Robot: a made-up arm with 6 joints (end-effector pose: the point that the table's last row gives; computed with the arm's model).
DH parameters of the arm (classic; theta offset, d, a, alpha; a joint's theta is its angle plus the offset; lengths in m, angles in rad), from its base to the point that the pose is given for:
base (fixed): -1.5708 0.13 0 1.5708
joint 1: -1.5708 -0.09 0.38 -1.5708
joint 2: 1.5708 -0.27 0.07 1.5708
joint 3: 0 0.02 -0.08 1.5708
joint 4: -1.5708 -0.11 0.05 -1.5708
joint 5: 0 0.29 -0.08 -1.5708
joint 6: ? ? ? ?
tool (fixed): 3.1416 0.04 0 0
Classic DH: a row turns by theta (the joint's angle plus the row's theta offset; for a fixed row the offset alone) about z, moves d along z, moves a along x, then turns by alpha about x.
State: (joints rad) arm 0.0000 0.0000 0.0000 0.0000 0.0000 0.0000
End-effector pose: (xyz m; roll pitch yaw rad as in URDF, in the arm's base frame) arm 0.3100 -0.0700 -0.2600 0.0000 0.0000 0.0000
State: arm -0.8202 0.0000 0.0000 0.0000 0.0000 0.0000
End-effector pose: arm 0.3100 0.2375 -0.1872 0.8202 0.0000 0.0000
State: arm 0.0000 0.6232 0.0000 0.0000 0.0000 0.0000
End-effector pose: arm 0.2745 -0.0700 -0.1297 0.0000 -0.6232 0.0000
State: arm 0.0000 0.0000 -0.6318 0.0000 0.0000 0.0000
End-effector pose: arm 0.4818 0.0842 -0.2600 0.0000 0.0000 0.6318
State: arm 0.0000 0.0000 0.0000 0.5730 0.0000 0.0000
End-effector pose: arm 0.2787 -0.0700 -0.3863 0.0000 0.5730 0.0000
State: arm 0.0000 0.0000 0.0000 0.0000 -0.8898 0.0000
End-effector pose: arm 0.3100 -0.0159 -0.0665 -0.8898 0.0000 0.0000
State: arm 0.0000 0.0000 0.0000 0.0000 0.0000 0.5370
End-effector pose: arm 0.2980 -0.0700 -0.2963 0.0000 -0.5370 0.0000
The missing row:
joint 6: 1.5708 0.23 0.06 1.5708
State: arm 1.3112 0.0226 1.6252 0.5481 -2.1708 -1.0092
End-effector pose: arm 0.1564 -0.3375 0.0680 -1.0128 -0.7362 -3.0597
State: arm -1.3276 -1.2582 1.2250 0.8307 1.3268 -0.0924
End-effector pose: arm -0.2324 0.4623 0.3020 -2.0633 0.7676 2.6085
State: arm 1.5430 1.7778 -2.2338 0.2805 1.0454 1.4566
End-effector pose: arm 0.3592 -0.2121 -0.2869 0.1435 0.7924 2.4608
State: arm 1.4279 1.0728 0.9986 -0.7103 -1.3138 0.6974
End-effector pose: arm -0.2725 -0.3614 -0.1220 2.7117 -0.2034 1.7511
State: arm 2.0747 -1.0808 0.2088 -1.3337 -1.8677 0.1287
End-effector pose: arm 0.2092 -0.1528 -0.0668 2.1416 0.1507 0.1414
